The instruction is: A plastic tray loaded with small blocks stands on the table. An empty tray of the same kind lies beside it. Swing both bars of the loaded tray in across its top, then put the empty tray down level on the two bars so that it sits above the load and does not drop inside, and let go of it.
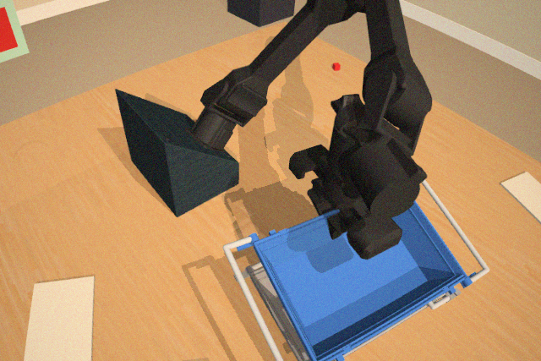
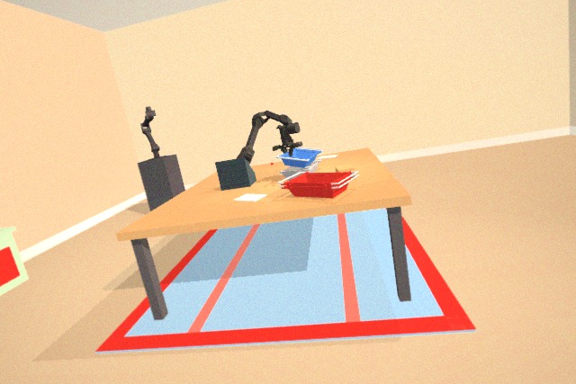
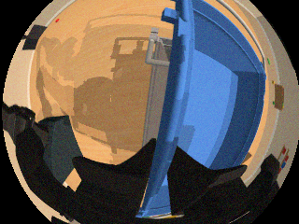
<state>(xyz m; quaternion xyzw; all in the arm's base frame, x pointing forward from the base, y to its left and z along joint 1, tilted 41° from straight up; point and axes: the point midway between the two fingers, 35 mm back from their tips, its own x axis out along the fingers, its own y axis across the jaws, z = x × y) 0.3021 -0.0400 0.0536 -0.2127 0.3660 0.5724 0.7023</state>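
Now: gripper tip 70 mm short of the blue tray, 20 mm to the left of it and 20 mm below it.
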